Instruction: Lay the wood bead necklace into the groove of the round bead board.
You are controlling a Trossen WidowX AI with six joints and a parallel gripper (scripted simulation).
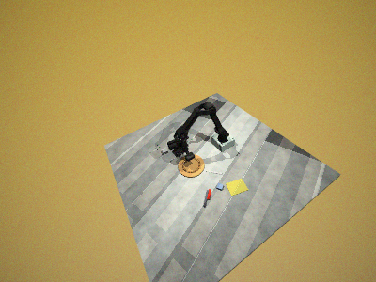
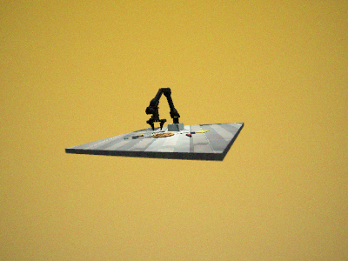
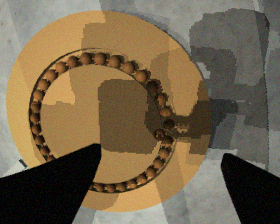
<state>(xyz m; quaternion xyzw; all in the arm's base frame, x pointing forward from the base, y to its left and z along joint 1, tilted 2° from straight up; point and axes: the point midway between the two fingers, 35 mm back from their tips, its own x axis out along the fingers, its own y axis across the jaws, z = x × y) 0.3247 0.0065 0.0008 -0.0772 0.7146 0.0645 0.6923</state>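
Right now the round bead board is 5 cm to the left of my gripper tip, 4 cm below it and 2 cm behind it. From my gripper tip the other things lie so: thin grey stick (18 cm to the left, 14 cm behind, 5 cm below); then red-handled tool (32 cm to the left, 5 cm below, 2 cm behind); then grey piece (17 cm to the right, 12 cm ahead, 4 cm below).
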